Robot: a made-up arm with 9 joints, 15 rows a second.
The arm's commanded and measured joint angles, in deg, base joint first. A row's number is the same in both.
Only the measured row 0 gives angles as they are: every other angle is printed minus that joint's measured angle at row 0.
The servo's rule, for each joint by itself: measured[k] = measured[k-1] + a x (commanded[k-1-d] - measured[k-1]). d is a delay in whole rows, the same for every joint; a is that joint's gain. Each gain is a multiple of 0.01, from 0.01 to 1. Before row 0 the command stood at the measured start. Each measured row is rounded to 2 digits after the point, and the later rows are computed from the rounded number. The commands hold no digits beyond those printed.
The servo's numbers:
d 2
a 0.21 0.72 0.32 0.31 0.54 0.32 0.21 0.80 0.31
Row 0, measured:
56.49, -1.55, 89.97, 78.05, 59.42, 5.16, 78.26, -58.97, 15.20
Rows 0 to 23, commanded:
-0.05, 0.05, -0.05, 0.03, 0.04, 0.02, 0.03, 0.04, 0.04
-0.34, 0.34, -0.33, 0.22, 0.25, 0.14, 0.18, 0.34, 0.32
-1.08, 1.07, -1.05, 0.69, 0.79, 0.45, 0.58, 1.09, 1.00
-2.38, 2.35, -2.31, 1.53, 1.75, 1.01, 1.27, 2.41, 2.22
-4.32, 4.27, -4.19, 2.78, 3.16, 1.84, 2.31, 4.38, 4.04
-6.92, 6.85, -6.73, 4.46, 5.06, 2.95, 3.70, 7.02, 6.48
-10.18, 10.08, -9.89, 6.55, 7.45, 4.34, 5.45, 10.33, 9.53
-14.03, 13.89, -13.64, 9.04, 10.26, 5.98, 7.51, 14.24, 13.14
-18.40, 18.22, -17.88, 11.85, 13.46, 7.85, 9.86, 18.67, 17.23
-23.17, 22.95, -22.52, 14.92, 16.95, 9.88, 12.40, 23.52, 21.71
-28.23, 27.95, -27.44, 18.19, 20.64, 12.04, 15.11, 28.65, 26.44
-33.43, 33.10, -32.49, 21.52, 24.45, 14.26, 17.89, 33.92, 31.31
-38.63, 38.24, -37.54, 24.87, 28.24, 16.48, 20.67, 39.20, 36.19
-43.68, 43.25, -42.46, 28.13, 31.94, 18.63, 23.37, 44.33, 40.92
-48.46, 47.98, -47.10, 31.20, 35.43, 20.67, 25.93, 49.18, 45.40
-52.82, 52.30, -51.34, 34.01, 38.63, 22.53, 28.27, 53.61, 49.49
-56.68, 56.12, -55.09, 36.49, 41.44, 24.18, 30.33, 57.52, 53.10
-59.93, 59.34, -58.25, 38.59, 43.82, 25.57, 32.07, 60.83, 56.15
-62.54, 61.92, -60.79, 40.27, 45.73, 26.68, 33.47, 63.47, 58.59
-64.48, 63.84, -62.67, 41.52, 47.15, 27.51, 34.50, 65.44, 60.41
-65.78, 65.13, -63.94, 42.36, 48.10, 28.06, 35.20, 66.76, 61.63
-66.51, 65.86, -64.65, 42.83, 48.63, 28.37, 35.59, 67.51, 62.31
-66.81, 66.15, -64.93, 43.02, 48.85, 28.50, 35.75, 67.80, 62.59
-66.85, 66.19, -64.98, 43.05, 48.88, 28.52, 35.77, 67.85, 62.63
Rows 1 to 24, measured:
0.00, 0.00, 0.00, 0.00, 0.00, 0.00, 0.00, 0.00, 0.00
0.00, 0.00, 0.00, 0.00, 0.00, 0.00, 0.00, 0.00, 0.00
-0.01, 0.04, -0.02, 0.01, 0.02, 0.01, 0.01, 0.03, 0.01
-0.08, 0.26, -0.12, 0.08, 0.14, 0.05, 0.05, 0.28, 0.11
-0.29, 0.84, -0.42, 0.27, 0.49, 0.18, 0.16, 0.93, 0.39
-0.73, 1.93, -1.02, 0.66, 1.17, 0.45, 0.39, 2.11, 0.96
-1.48, 3.61, -2.03, 1.32, 2.24, 0.89, 0.79, 3.93, 1.91
-2.62, 5.94, -3.53, 2.29, 3.76, 1.55, 1.40, 6.40, 3.33
-4.21, 8.92, -5.57, 3.61, 5.75, 2.44, 2.25, 9.54, 5.25
-6.27, 12.50, -8.15, 5.29, 8.19, 3.57, 3.35, 13.30, 7.70
-8.82, 16.62, -11.26, 7.32, 11.04, 4.94, 4.72, 17.60, 10.65
-11.83, 21.18, -14.86, 9.68, 14.23, 6.52, 6.33, 22.34, 14.08
-15.27, 26.05, -18.89, 12.32, 17.69, 8.29, 8.17, 27.39, 17.91
-19.08, 31.13, -23.24, 15.17, 21.34, 10.20, 10.21, 32.61, 22.06
-23.19, 36.25, -27.82, 18.18, 25.07, 12.21, 12.41, 37.88, 26.44
-27.49, 41.29, -32.50, 21.26, 28.78, 14.26, 14.71, 43.04, 30.93
-31.89, 46.11, -37.17, 24.34, 32.37, 16.31, 17.07, 47.95, 35.42
-36.29, 50.57, -41.70, 27.34, 35.75, 18.30, 19.42, 52.48, 39.78
-40.57, 54.57, -45.98, 30.18, 38.82, 20.18, 21.71, 56.51, 43.91
-44.64, 58.00, -49.91, 32.79, 41.52, 21.90, 23.89, 59.97, 47.70
-48.40, 60.82, -53.39, 35.11, 43.79, 23.43, 25.90, 62.77, 51.08
-51.78, 62.99, -56.36, 37.10, 45.60, 24.74, 27.71, 64.91, 53.97
-54.72, 64.53, -58.79, 38.73, 46.95, 25.80, 29.28, 66.39, 56.34
-57.20, 65.49, -60.67, 40.00, 47.86, 26.62, 30.61, 67.29, 58.19

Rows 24 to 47, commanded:
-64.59, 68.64, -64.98, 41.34, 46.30, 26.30, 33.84, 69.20, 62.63
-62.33, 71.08, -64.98, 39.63, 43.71, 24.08, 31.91, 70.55, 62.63
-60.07, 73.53, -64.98, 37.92, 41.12, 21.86, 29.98, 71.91, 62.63
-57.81, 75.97, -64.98, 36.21, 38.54, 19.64, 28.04, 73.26, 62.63
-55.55, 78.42, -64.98, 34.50, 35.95, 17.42, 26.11, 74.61, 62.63
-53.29, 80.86, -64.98, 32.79, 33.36, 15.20, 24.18, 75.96, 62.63
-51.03, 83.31, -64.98, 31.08, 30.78, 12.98, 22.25, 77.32, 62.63
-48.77, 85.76, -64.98, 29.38, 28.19, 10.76, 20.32, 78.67, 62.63
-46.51, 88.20, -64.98, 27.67, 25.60, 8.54, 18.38, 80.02, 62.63
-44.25, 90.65, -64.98, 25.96, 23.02, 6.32, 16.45, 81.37, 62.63
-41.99, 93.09, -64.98, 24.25, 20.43, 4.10, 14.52, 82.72, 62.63
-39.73, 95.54, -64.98, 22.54, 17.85, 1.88, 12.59, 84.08, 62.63
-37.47, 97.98, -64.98, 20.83, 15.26, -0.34, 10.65, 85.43, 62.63
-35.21, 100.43, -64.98, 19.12, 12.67, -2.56, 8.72, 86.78, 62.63
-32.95, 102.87, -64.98, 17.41, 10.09, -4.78, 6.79, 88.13, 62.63
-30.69, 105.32, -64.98, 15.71, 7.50, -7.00, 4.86, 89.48, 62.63
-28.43, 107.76, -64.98, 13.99, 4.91, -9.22, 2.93, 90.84, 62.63
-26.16, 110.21, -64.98, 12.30, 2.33, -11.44, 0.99, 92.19, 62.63
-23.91, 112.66, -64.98, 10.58, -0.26, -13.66, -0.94, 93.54, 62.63
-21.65, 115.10, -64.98, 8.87, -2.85, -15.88, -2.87, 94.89, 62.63
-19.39, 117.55, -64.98, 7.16, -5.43, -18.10, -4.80, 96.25, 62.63
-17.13, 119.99, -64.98, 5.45, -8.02, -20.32, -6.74, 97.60, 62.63
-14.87, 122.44, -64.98, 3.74, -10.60, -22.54, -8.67, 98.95, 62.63
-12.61, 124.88, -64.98, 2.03, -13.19, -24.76, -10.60, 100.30, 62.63
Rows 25 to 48, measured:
-59.22, 65.97, -62.03, 40.94, 48.39, 27.22, 31.69, 67.70, 59.55
-60.82, 66.13, -62.97, 41.59, 48.65, 27.64, 32.55, 67.82, 60.50
-61.61, 67.94, -63.61, 41.51, 47.38, 27.21, 32.82, 68.92, 61.16
-61.76, 70.20, -64.05, 40.93, 45.40, 26.21, 32.63, 70.22, 61.62
-61.41, 72.60, -64.35, 40.00, 43.09, 24.82, 32.07, 71.57, 61.93
-60.65, 75.03, -64.55, 38.83, 40.63, 23.16, 31.22, 72.92, 62.15
-59.58, 77.47, -64.69, 37.49, 38.10, 21.32, 30.15, 74.27, 62.30
-58.26, 79.91, -64.78, 36.03, 35.54, 19.36, 28.90, 75.62, 62.40
-56.74, 82.36, -64.84, 34.50, 32.97, 17.32, 27.50, 76.98, 62.47
-55.07, 84.81, -64.88, 32.91, 30.39, 15.22, 25.99, 78.33, 62.52
-53.27, 87.25, -64.91, 31.29, 27.80, 13.08, 24.39, 79.68, 62.55
-51.38, 89.70, -64.93, 29.64, 25.22, 10.92, 22.72, 81.03, 62.57
-49.41, 92.14, -64.95, 27.97, 22.63, 8.74, 21.00, 82.38, 62.59
-47.38, 94.59, -64.96, 26.29, 20.05, 6.54, 19.23, 83.74, 62.60
-45.30, 97.03, -64.97, 24.60, 17.46, 4.34, 17.43, 85.09, 62.61
-43.18, 99.48, -64.97, 22.90, 14.87, 2.13, 15.60, 86.44, 62.62
-41.03, 101.92, -64.97, 21.20, 12.29, -0.08, 13.75, 87.79, 62.62
-38.86, 104.37, -64.97, 19.50, 9.70, -2.29, 11.88, 89.14, 62.62
-36.67, 106.81, -64.97, 17.79, 7.11, -4.51, 10.00, 90.50, 62.62
-34.46, 109.26, -64.97, 16.09, 4.53, -6.73, 8.11, 91.85, 62.62
-32.24, 111.71, -64.97, 14.38, 1.94, -8.95, 6.21, 93.20, 62.62
-30.02, 114.15, -64.97, 12.67, -0.65, -11.17, 4.30, 94.55, 62.62
-27.79, 116.60, -64.97, 10.96, -3.23, -13.39, 2.39, 95.91, 62.62
-25.55, 119.04, -64.97, 9.25, -5.82, -15.61, 0.47, 97.26, 62.62

